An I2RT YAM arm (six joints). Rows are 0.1 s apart.
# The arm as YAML. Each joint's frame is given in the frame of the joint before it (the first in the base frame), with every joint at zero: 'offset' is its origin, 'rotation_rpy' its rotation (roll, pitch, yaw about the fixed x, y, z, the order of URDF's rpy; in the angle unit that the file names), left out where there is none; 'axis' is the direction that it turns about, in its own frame. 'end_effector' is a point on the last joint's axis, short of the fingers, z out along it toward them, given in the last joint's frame.
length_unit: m
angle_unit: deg
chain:
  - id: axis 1
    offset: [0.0, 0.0, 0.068]
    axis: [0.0, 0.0, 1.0]
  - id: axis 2
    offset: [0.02, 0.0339, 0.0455]
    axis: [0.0, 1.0, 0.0]
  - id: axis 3
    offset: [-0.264, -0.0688, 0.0]
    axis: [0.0, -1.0, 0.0]
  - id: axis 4
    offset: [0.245, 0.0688, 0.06]
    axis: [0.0, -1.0, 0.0]
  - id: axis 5
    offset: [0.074, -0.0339, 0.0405]
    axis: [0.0, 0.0, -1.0]
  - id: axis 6
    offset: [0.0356, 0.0, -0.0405]
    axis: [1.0, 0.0, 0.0]
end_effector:
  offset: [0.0, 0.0, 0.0]
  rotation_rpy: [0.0, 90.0, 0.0]
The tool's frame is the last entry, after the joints.
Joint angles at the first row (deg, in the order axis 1, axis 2, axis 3, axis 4, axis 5, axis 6):
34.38, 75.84, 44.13, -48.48, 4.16, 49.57
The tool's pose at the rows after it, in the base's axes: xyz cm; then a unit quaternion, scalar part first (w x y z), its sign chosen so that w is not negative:
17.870 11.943 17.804 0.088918 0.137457 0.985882 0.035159
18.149 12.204 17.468 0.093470 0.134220 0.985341 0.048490
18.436 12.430 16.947 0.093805 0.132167 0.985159 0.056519
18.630 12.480 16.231 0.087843 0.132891 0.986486 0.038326
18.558 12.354 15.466 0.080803 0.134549 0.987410 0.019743
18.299 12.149 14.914 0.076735 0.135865 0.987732 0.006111
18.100 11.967 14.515 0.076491 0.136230 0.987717 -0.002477
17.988 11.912 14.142 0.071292 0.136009 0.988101 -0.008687
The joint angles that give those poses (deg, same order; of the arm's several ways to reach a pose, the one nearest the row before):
34.40, 76.33, 43.07, -46.46, 3.87, 49.92
34.42, 76.94, 42.59, -43.94, 3.06, 49.62
34.37, 78.05, 42.10, -41.69, 2.37, 49.39
34.37, 80.04, 42.06, -41.57, 3.47, 49.40
34.37, 81.44, 41.42, -41.57, 4.52, 49.56
34.45, 81.92, 40.49, -41.57, 5.39, 49.79
34.47, 82.08, 39.63, -41.23, 6.11, 49.84
34.54, 82.68, 39.21, -41.14, 6.24, 49.92

